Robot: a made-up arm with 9 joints. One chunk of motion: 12 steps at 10 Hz.
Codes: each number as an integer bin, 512 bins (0 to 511) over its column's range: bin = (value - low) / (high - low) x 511, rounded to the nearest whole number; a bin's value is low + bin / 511 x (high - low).
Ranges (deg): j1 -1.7..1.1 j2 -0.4..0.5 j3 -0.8..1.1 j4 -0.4..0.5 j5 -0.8..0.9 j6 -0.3..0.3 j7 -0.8..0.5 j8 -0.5..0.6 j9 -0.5..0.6
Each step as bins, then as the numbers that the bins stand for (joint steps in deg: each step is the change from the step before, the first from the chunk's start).
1 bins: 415 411 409 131 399 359 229 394 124
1 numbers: 0.574 0.324 0.721 -0.169 0.527 0.122 -0.217 0.348 -0.233
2 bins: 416 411 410 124 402 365 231 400 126
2 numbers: 0.579 0.324 0.724 -0.182 0.537 0.129 -0.212 0.361 -0.229
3 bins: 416 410 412 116 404 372 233 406 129
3 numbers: 0.579 0.322 0.732 -0.196 0.544 0.137 -0.207 0.374 -0.222
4 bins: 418 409 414 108 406 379 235 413 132
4 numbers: 0.590 0.320 0.739 -0.210 0.551 0.145 -0.202 0.389 -0.216
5 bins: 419 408 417 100 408 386 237 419 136
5 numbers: 0.596 0.319 0.750 -0.224 0.557 0.153 -0.197 0.402 -0.207
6 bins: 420 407 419 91 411 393 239 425 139
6 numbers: 0.601 0.317 0.758 -0.240 0.567 0.161 -0.192 0.415 -0.201
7 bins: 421 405 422 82 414 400 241 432 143
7 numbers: 0.607 0.313 0.769 -0.256 0.577 0.170 -0.187 0.430 -0.192
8 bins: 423 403 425 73 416 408 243 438 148
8 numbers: 0.618 0.310 0.780 -0.271 0.584 0.179 -0.182 0.443 -0.181
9 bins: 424 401 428 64 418 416 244 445 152
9 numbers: 0.623 0.306 0.791 -0.287 0.591 0.188 -0.179 0.458 -0.173
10 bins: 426 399 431 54 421 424 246 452 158
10 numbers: 0.634 0.303 0.803 -0.305 0.601 0.198 -0.174 0.473 -0.160
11 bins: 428 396 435 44 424 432 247 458 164
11 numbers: 0.645 0.297 0.817 -0.323 0.611 0.207 -0.172 0.486 -0.147
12 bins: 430 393 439 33 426 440 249 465 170
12 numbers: 0.656 0.292 0.832 -0.342 0.617 0.217 -0.167 0.501 -0.134
